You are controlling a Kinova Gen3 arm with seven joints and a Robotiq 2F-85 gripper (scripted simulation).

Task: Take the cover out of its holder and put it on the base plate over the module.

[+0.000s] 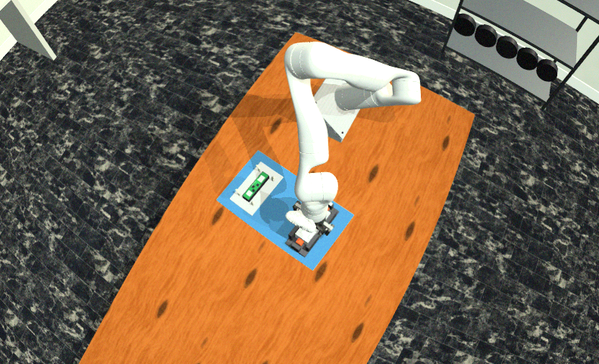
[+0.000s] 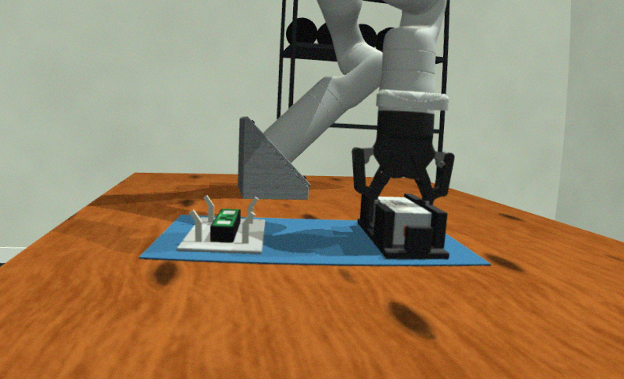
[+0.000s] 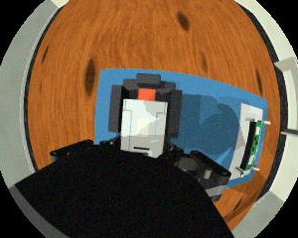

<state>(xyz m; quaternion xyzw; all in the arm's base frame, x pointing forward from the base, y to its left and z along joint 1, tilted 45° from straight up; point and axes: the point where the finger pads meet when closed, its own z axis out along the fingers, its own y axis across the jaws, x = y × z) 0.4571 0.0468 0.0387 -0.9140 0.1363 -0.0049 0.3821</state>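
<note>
My gripper is now right at the cover.
</note>
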